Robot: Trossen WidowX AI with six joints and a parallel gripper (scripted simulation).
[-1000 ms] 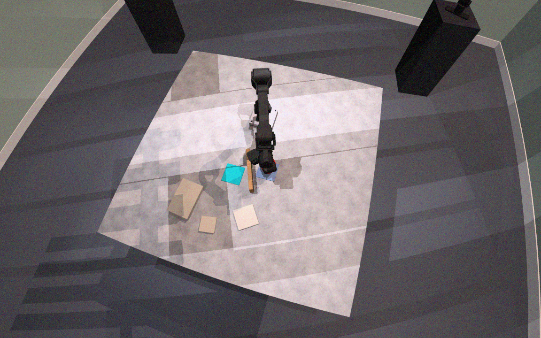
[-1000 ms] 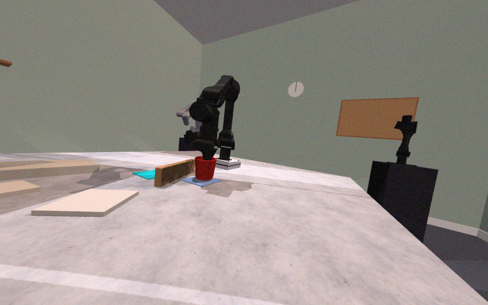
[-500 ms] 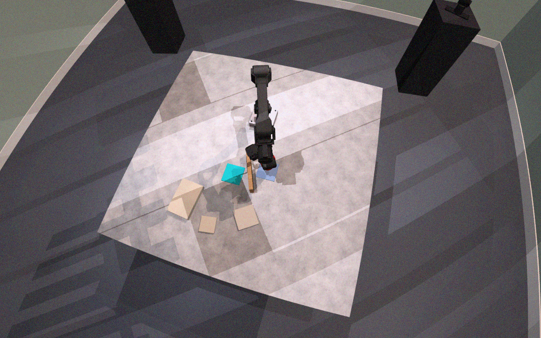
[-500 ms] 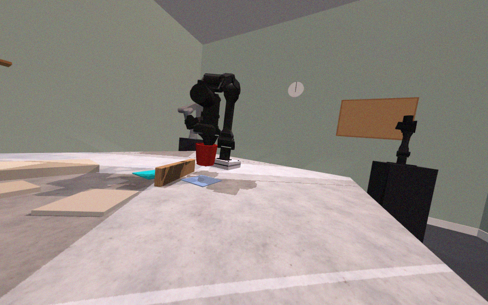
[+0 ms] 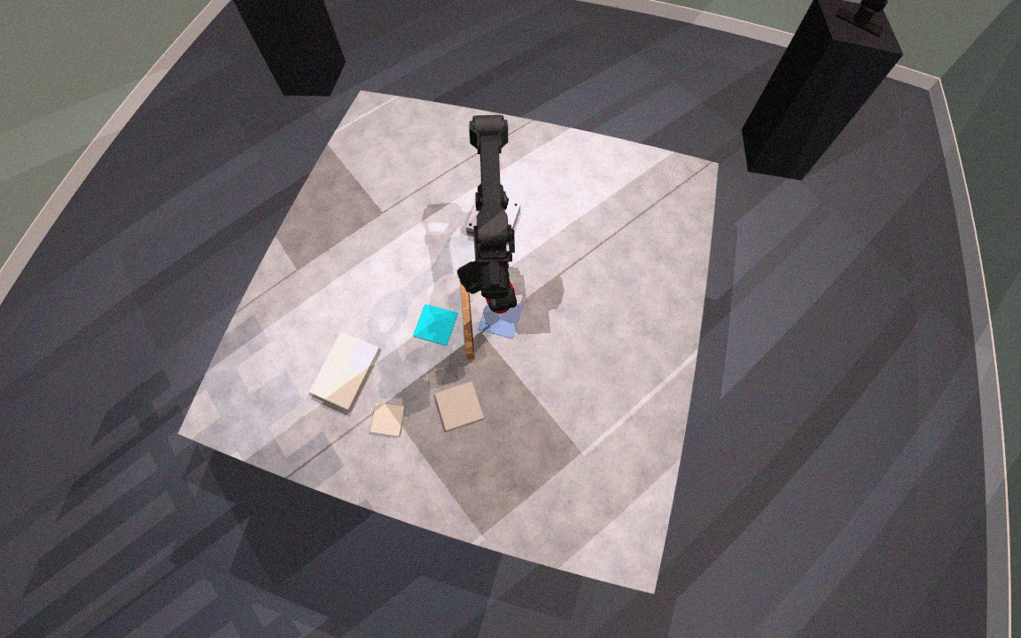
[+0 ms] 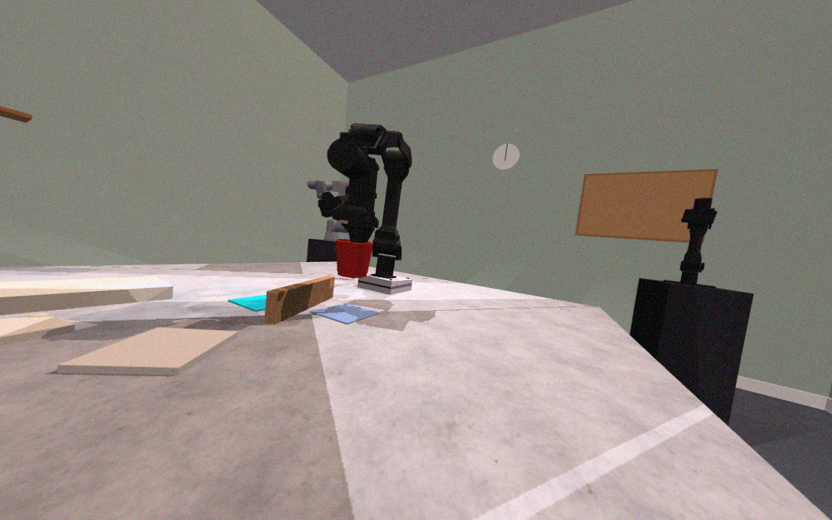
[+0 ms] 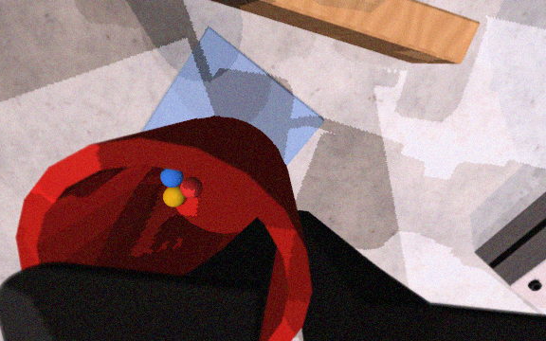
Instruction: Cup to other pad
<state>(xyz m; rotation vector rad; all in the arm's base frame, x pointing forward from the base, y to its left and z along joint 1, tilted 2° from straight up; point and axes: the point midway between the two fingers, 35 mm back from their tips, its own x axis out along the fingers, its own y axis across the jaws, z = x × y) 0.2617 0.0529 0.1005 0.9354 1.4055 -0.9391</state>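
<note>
Now: the red cup 30 mm ahead of my gripper tip and 10 mm to the left of it. The rest, counted from my gripper tip: green marble: 50 mm ahead, 10 mm to the left, 20 mm below; yellow marble: 40 mm ahead, 30 mm to the left, 20 mm below; blue marble: 50 mm ahead, 20 mm to the left, 20 mm below.
</note>
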